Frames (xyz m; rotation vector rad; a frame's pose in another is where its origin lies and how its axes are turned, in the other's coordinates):
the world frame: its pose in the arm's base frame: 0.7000 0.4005 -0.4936 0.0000 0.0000 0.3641
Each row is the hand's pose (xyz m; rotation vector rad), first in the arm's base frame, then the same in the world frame.
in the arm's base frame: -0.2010 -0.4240 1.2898 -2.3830 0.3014 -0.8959
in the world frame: -1.1355 -0.4496 1.7834 -2.3676 0.7528 -1.0540
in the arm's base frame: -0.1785 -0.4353 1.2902 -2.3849 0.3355 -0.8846
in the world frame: -1.1185 -0.4682 1.7838 -2.3622 0.7875 -1.0417
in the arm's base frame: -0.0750 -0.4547 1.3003 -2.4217 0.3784 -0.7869
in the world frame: -1.0287 -0.5232 1.7939 -2.3832 0.8351 -0.9373
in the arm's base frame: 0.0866 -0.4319 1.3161 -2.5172 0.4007 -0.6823
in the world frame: -0.8696 -0.5594 1.8097 -2.4665 0.8723 -0.8147
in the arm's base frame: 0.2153 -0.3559 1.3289 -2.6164 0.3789 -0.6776
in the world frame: -0.7223 -0.5342 1.8225 -2.5701 0.8685 -0.7899
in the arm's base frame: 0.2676 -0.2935 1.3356 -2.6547 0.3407 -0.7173
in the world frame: -0.6512 -0.4945 1.8292 -2.6195 0.8382 -0.8216
